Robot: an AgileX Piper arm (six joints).
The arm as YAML. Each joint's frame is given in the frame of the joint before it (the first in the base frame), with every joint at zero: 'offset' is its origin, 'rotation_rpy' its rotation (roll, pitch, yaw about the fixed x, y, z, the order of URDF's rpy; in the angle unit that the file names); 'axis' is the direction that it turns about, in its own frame. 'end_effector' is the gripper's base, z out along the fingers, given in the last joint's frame.
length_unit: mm
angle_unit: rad
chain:
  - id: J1
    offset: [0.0, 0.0, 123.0]
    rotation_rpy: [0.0, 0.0, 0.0]
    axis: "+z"
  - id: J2
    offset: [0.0, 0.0, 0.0]
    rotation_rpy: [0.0, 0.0, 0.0]
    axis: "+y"
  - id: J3
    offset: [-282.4, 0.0, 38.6]
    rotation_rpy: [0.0, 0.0, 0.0]
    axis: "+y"
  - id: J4
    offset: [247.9, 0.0, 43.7]
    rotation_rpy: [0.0, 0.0, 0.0]
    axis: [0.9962, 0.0, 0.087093]
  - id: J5
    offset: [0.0, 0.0, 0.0]
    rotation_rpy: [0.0, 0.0, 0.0]
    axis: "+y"
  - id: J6
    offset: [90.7, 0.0, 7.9]
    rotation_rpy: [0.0, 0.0, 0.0]
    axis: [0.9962, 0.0, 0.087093]
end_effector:
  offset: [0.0, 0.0, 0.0]
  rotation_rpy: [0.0, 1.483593, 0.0]
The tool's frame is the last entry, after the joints.
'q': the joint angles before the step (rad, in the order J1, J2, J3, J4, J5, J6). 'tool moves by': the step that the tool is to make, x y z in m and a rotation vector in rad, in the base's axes. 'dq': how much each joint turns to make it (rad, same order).
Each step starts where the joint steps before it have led.
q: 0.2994, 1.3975, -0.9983, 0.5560, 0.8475, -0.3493
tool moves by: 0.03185, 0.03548, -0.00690, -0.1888, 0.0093, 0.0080
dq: 0.1346, 0.1690, -0.1811, -0.2965, 0.0129, 0.2566
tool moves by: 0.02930, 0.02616, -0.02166, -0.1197, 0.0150, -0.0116
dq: 0.0622, 0.1629, -0.1290, -0.1620, 0.0148, 0.1385
